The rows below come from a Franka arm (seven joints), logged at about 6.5 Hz.
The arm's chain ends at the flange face. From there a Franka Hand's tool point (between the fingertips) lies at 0.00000 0.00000 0.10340 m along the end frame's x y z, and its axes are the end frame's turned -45 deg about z.
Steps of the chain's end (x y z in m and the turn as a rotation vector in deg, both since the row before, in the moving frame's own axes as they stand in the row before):
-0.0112 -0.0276 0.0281 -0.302 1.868 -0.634
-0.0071 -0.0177 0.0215 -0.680 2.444 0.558
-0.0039 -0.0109 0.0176 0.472 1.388 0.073
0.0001 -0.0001 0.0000 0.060 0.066 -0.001
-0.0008 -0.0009 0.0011 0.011 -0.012 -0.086
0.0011 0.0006 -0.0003 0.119 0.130 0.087
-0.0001 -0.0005 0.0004 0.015 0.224 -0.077
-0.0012 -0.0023 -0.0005 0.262 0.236 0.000
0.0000 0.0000 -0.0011 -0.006 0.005 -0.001
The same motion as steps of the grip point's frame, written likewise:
0.0136 -0.0247 0.0280 -1.534 1.107 -0.634
0.0097 -0.0135 0.0214 -2.209 1.247 0.558
0.0073 -0.0093 0.0176 -0.648 1.315 0.073
0.0003 0.0000 0.0000 -0.004 0.089 -0.001
0.0001 -0.0012 0.0011 0.016 -0.001 -0.086
0.0007 0.0012 -0.0003 -0.008 0.176 0.087
0.0006 -0.0002 0.0004 -0.148 0.169 -0.077
0.0014 -0.0025 -0.0005 0.018 0.352 0.000
0.0000 0.0000 -0.0011 -0.008 -0.001 -0.001

